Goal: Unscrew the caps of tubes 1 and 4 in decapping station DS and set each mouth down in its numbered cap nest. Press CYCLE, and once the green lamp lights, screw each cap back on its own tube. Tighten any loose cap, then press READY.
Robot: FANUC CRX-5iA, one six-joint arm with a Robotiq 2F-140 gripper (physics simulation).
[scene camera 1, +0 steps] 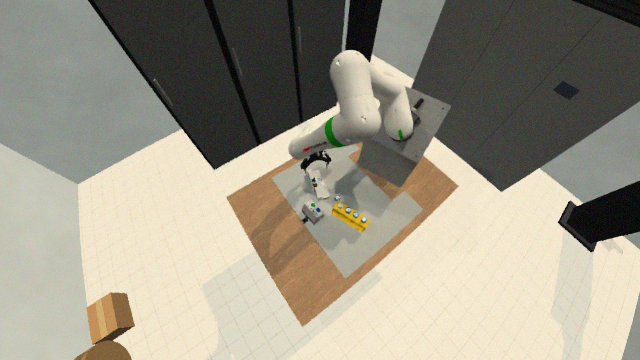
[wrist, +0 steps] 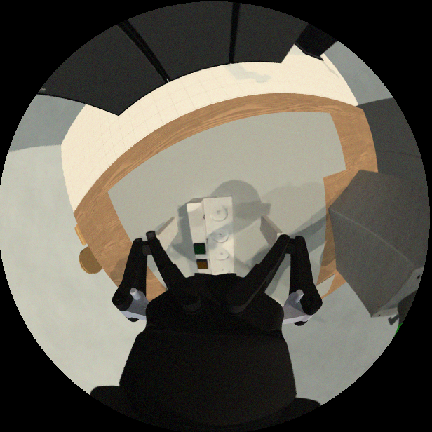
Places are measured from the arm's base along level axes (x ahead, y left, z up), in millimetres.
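Where they show: gripper, between the fingertips: (scene camera 1: 316, 170).
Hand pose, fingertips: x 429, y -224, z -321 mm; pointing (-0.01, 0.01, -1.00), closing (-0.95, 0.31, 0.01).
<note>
Each offset is from my fingertips to the top centre of the thing. "spot": to the spot under its first point. Level surfaces: height alone.
My gripper (scene camera 1: 316, 171) (wrist: 218, 223) is open and empty, its fingers apart above the white block @(spot: dx +54, dy +122, dz -57 mm) (scene camera 1: 320, 191) (wrist: 228, 247) with round cap nests. A dark green lamp (wrist: 199, 248) and an amber lamp (wrist: 202, 263) sit on the block's side strip; neither looks brightly lit. In the scene view a yellow rack @(dx +19, dy +379, dz +37 mm) (scene camera 1: 351, 219) holds tubes in a row; the top of its end tube @(spot: dx +47, dy +309, dz +53 mm) (scene camera 1: 340, 205) nearest the white block looks pale, the others show blue rims. A small blue-and-white round piece @(dx -8, dy +224, dz -52 mm) (scene camera 1: 337, 198) is on the mat beside that end. Cap numbers are unreadable.
A grey button box @(dx +180, dy +218, dz +18 mm) (scene camera 1: 313, 214) with a green button @(dx +161, dy +193, dz +9 mm) (scene camera 1: 313, 205) and a blue button @(dx +156, dy +238, dz +9 mm) (scene camera 1: 318, 210) stands left of the yellow rack. The grey robot pedestal (scene camera 1: 387, 161) (wrist: 375, 235) rises at the right. A grey mat @(dz -66 mm) (scene camera 1: 345, 260) (wrist: 240, 145) covers part of the wooden table @(dz -70 mm) (scene camera 1: 300, 300) (wrist: 97, 205).
</note>
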